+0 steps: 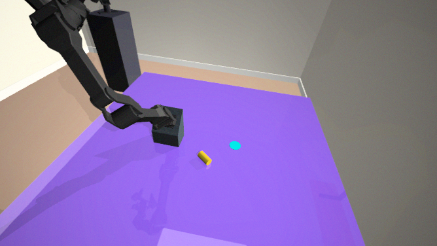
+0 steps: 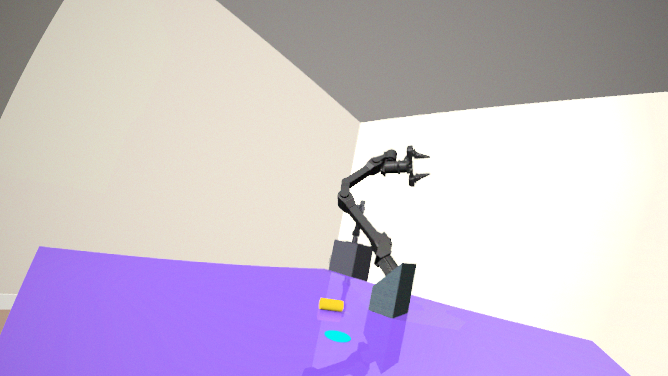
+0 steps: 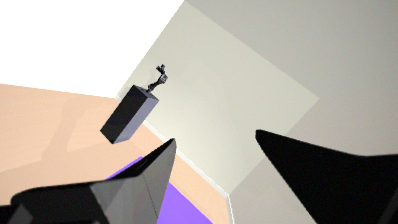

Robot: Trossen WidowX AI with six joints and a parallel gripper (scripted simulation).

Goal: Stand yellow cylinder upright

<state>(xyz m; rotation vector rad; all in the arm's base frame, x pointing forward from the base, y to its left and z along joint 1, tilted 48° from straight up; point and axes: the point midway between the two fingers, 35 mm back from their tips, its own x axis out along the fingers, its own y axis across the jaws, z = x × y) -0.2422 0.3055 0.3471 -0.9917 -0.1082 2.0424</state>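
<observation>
The yellow tall cylinder is 590 mm below my gripper tip, 430 mm ahead of it and 60 mm to the right of it. From my gripper tip the other things lie so: cyan circle (600 mm below, 560 mm ahead, 70 mm to the left).
</observation>
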